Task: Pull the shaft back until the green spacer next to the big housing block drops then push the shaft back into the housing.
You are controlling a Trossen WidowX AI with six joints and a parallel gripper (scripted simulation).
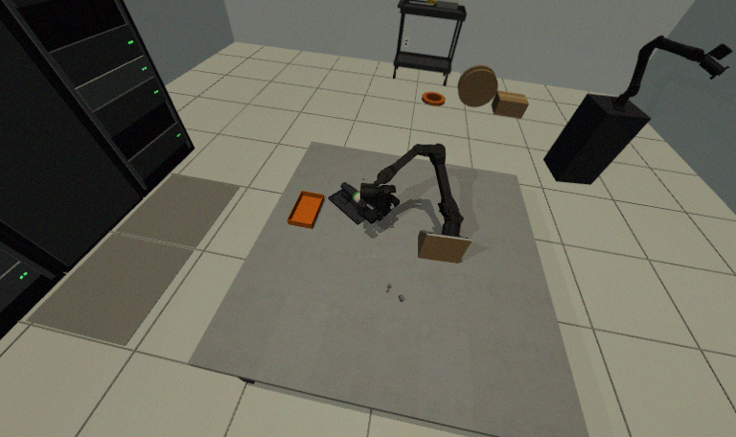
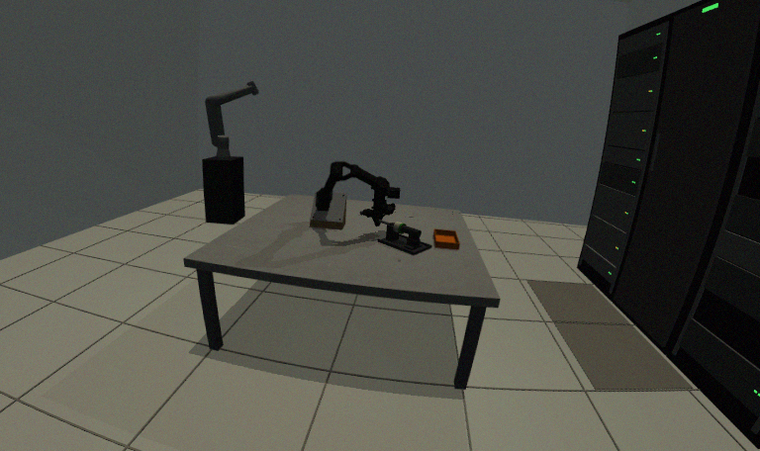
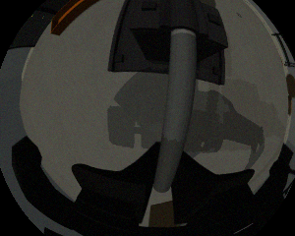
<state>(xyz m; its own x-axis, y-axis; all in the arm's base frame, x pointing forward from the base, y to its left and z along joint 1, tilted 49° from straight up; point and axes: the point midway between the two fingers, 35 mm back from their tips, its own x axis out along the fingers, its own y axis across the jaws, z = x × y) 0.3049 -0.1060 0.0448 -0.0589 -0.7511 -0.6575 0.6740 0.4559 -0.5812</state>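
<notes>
My gripper tip is now 6 cm short of the grey shaft, 5 cm to the left of it and 3 cm below it. Also, from my gripper tip: pale spacer (10 cm ahead, 9 cm to the right, 3 cm above); orange tray (36 cm ahead, 5 cm to the right, 4 cm below).
</notes>
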